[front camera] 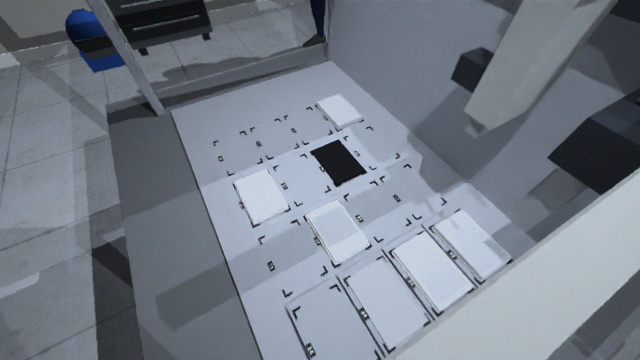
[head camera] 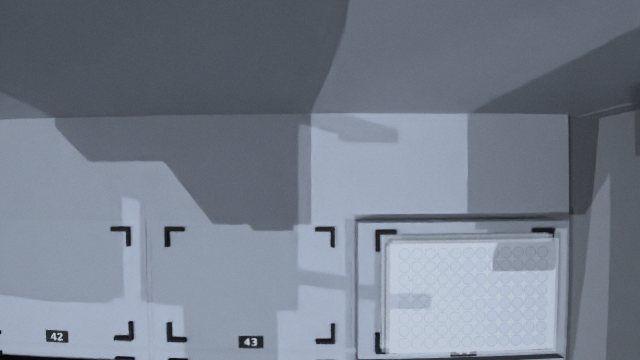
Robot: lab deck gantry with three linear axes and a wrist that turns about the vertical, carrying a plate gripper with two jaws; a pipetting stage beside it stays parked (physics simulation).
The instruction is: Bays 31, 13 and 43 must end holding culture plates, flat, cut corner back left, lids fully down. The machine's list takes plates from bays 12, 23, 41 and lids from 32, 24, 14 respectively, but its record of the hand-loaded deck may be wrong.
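Places are measured from the robot's base along level axes (x ahead, y left, z up), in centimetres.
Where they show: gripper, fingertip midpoint: (front camera: 537,207); robot's base, link origin: (front camera: 214,143).
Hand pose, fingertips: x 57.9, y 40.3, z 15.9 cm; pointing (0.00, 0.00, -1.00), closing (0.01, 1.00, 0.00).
Each offset is from my fingertips to the centre of the thing. "spot": to the spot under its first point.
Bays 31 @(spot: dx -51.5, dy -19.2, dz -15.9 cm) (front camera: 293,130), 13 (front camera: 270,266) and 43 @(spot: dx -18.7, dy -8.6, dz -15.9 cm) (front camera: 396,198) (head camera: 250,342) show bare between their corner marks. White pieces lie flat in bay 12 @(spot: dx -34.1, dy -36.0, dz -14.5 cm) (front camera: 261,196), bay 23 @(spot: dx -17.8, dy -25.7, dz -14.5 cm) (front camera: 337,232) and bay 41 @(spot: dx -50.5, dy -4.0, dz -14.5 cm) (front camera: 340,111). A black rectangular piece @(dx -35.1, dy -14.6, dz -15.5 cm) (front camera: 338,162) lies in bay 32. A pale flat piece @(dx -2.3, dy -25.3, dz -14.1 cm) (front camera: 387,302) lies in bay 24. Bay 14 @(spot: dx -2.3, dy -40.6, dz -14.5 cm) (front camera: 310,350) shows no piece in its visible part. Whether the white pieces are plates, lids or both, and their cut corners, I cannot tell. My gripper's jaws do not show in either view.
A white piece @(dx -2.3, dy -14.6, dz -13.8 cm) (front camera: 432,272) lies in bay 34. A pale piece with a grid of round wells @(spot: dx -1.6, dy -4.5, dz -13.1 cm) (front camera: 472,245) (head camera: 470,297) lies in bay 44. A beige column (front camera: 540,65) and a dark block (front camera: 600,150) stand at the right, by the deck's wall.
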